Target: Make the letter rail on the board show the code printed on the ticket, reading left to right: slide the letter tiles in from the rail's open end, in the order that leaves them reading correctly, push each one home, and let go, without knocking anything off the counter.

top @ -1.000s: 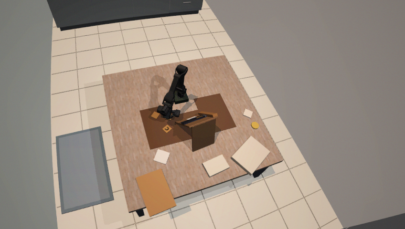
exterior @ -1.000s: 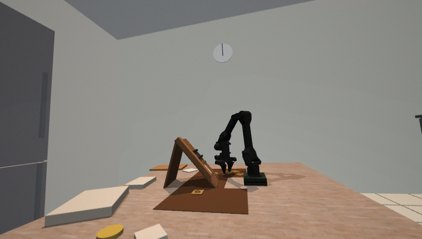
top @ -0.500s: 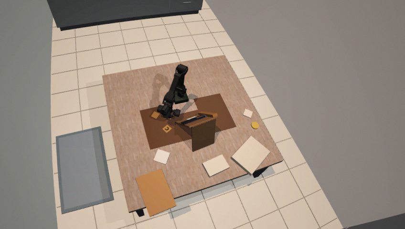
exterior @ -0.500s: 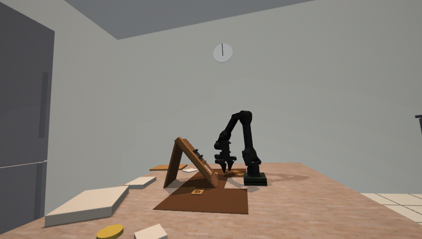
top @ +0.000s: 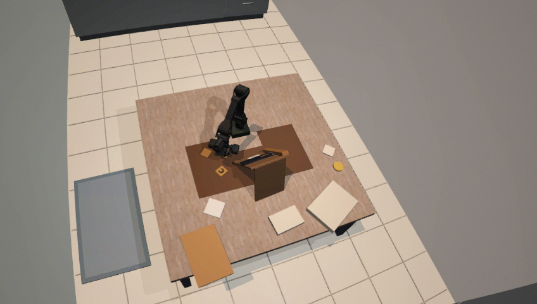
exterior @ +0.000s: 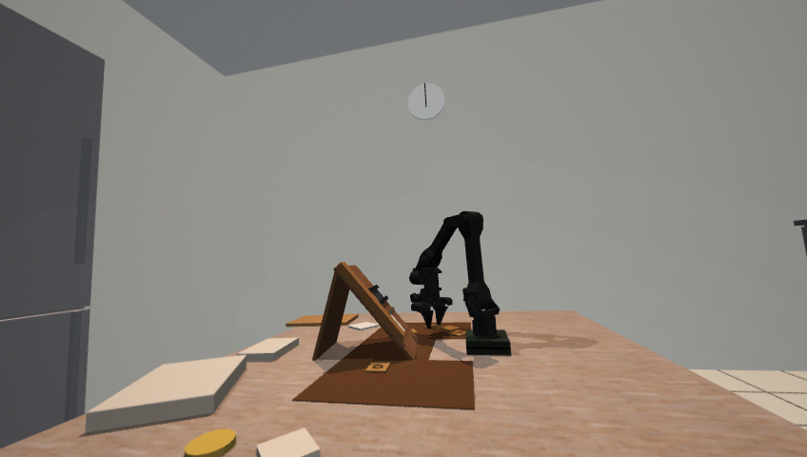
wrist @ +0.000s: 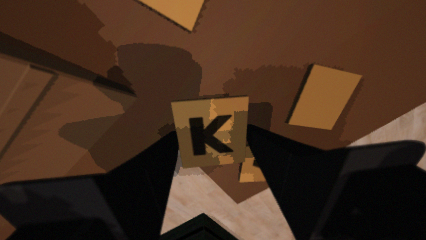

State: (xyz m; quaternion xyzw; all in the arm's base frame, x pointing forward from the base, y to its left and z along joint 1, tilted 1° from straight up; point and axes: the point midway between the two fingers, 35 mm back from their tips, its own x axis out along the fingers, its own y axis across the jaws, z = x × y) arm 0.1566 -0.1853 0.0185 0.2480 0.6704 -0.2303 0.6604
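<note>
My gripper tip is now 10 cm short of the c tile, 6 cm to the left of it and 3 cm above it. The rest, counted from my gripper tip: cream slab (56 cm ahead, 15 cm to the left, 2 cm below); then white ticket (13 cm ahead, 15 cm to the left, 5 cm above); then orange panel (54 cm ahead, 35 cm to the right, 2 cm below).
</note>
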